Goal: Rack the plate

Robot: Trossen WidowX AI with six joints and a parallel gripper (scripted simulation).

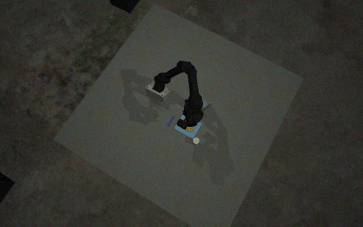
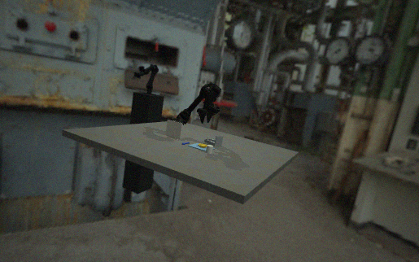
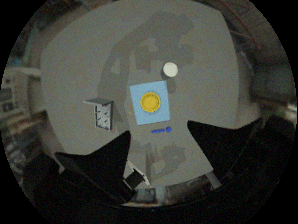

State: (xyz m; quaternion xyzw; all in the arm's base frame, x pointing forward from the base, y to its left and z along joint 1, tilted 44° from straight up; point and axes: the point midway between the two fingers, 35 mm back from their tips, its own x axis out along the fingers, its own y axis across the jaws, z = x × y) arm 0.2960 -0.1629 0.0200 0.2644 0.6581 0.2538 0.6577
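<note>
My gripper tip is 160 mm above the yellow plate and 10 mm short of it. Also, from my gripper tip: white cup (150 mm below, 100 mm ahead, 70 mm to the right); then blue utensil (180 mm below, 120 mm behind, 30 mm to the right); then light blue mat (180 mm below).
</note>
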